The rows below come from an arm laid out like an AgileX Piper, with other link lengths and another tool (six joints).
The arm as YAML. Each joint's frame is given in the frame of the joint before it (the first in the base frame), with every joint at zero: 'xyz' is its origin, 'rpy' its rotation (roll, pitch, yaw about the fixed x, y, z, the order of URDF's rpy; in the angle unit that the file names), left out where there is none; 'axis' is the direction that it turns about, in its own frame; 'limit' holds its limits. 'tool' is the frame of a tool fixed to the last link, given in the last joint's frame.
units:
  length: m
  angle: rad
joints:
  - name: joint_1
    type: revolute
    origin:
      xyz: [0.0, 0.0, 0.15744]
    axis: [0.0, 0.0, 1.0]
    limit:
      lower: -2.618
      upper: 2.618
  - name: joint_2
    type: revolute
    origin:
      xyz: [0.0, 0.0, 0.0]
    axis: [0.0, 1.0, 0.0]
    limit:
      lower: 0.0
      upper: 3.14
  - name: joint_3
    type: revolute
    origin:
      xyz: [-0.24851, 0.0, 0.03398]
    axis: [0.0, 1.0, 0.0]
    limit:
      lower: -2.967
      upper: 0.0
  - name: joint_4
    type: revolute
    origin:
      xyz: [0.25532, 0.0, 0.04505]
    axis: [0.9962, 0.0, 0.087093]
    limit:
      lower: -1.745
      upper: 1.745
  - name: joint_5
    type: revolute
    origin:
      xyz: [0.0, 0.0, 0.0]
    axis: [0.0, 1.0, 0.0]
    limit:
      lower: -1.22
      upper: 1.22
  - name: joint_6
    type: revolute
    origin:
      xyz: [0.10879, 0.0, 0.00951]
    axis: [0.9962, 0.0, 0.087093]
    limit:
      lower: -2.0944
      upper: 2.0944
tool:
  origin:
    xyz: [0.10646, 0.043, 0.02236]
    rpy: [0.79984, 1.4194, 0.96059]
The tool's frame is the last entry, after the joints.
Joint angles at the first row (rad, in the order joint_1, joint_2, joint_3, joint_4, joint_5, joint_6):
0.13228, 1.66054, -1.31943, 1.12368, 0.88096, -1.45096
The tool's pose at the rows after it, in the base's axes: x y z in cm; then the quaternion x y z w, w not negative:
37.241 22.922 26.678 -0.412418 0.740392 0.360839 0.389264
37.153 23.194 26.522 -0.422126 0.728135 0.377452 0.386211
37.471 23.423 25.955 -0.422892 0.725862 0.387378 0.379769
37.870 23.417 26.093 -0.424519 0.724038 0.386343 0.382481
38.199 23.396 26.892 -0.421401 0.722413 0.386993 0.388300
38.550 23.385 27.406 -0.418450 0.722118 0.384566 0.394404
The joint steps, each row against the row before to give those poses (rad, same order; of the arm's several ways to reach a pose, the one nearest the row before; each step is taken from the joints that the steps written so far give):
-0.02779, 0.03030, -0.02060, 0.03716, 0.05037, -0.05822
-0.00631, 0.03178, -0.01623, 0.03473, 0.04048, -0.04216
0.00001, 0.03552, -0.01848, 0.01280, 0.01602, -0.01092
-0.00159, 0.01327, -0.02091, -0.00001, 0.00244, -0.00095
-0.00231, 0.00053, -0.02336, -0.00001, 0.00333, 0.01797
-0.00001, 0.00001, -0.01523, 0.00001, -0.00666, 0.01077

